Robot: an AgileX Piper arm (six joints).
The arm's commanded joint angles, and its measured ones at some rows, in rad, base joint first. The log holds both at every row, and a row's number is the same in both.
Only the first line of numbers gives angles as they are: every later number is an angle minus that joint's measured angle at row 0.
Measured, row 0:
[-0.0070, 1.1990, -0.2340, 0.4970, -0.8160, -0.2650]
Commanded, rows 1 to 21:
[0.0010, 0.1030, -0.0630, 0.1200, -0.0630, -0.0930]
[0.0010, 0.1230, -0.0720, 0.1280, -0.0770, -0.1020]
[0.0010, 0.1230, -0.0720, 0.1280, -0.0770, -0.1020]
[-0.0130, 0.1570, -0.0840, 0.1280, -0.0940, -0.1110]
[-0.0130, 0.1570, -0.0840, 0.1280, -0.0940, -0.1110]
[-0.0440, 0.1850, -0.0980, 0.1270, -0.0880, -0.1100]
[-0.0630, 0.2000, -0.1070, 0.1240, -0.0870, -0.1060]
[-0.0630, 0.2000, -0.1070, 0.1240, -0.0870, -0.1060]
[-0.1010, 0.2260, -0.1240, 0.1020, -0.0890, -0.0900]
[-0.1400, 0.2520, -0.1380, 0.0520, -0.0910, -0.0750]
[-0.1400, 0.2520, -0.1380, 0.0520, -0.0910, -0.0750]
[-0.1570, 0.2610, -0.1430, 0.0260, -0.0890, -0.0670]
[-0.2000, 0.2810, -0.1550, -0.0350, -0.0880, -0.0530]
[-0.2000, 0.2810, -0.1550, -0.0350, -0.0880, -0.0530]
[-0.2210, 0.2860, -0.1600, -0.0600, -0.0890, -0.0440]
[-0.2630, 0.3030, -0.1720, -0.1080, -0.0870, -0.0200]
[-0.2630, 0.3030, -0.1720, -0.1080, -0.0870, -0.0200]
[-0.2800, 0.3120, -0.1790, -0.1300, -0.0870, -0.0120]
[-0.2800, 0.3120, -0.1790, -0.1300, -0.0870, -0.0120]
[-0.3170, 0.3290, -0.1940, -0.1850, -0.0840, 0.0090]
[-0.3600, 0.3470, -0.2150, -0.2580, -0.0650, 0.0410]
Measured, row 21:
[-0.3100, 0.3290, -0.1850, -0.1580, -0.0740, 0.0010]
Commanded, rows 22 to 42:
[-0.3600, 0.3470, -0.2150, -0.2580, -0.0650, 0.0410]
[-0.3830, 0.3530, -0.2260, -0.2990, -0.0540, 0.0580]
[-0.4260, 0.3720, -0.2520, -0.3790, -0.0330, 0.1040]
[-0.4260, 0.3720, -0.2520, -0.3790, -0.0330, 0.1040]
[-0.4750, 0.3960, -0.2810, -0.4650, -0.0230, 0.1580]
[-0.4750, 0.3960, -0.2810, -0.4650, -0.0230, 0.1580]
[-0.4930, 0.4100, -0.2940, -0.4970, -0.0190, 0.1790]
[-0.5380, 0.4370, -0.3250, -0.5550, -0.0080, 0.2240]
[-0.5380, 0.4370, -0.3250, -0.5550, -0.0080, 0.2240]
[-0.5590, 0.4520, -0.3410, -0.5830, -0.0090, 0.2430]
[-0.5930, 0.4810, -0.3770, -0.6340, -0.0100, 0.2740]
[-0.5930, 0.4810, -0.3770, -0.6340, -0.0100, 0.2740]
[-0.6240, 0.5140, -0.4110, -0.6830, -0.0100, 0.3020]
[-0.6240, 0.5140, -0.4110, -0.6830, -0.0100, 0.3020]
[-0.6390, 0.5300, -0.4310, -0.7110, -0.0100, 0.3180]
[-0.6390, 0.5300, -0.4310, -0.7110, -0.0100, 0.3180]
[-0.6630, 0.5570, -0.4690, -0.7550, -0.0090, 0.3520]
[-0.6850, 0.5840, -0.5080, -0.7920, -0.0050, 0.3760]
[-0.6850, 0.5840, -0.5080, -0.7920, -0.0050, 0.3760]
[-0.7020, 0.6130, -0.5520, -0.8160, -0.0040, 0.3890]
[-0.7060, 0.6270, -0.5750, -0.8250, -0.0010, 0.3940]
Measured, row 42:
[-0.6860, 0.5980, -0.5200, -0.7830, -0.0020, 0.3720]
